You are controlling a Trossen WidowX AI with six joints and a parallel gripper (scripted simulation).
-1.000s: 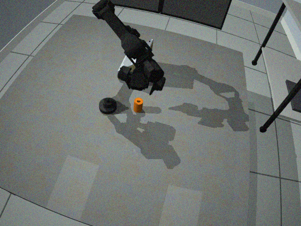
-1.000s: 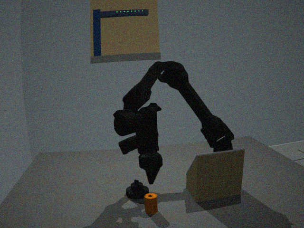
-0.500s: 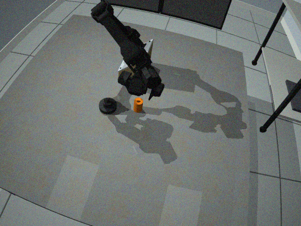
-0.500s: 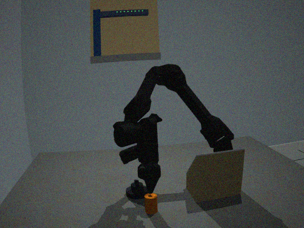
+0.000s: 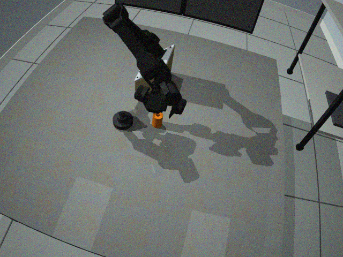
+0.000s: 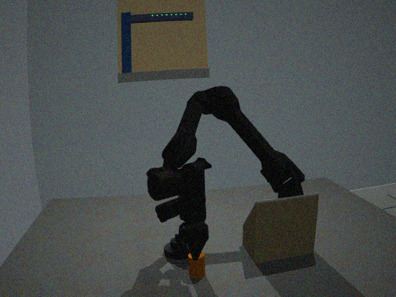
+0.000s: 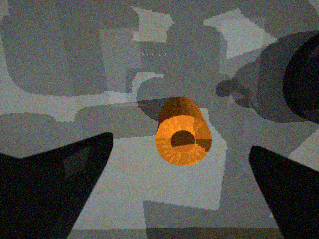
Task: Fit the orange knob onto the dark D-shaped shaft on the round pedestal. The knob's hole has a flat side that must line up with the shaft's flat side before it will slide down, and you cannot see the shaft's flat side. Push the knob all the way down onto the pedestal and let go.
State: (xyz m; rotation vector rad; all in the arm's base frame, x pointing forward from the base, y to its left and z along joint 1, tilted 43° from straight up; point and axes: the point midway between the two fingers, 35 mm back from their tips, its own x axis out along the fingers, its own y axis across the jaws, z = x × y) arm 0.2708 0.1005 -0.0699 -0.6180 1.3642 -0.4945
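My gripper tip is now 4 cm above the orange knob. Also, from my gripper tip: dark round pedestal (5 cm ahead, 13 cm to the right, 4 cm below).
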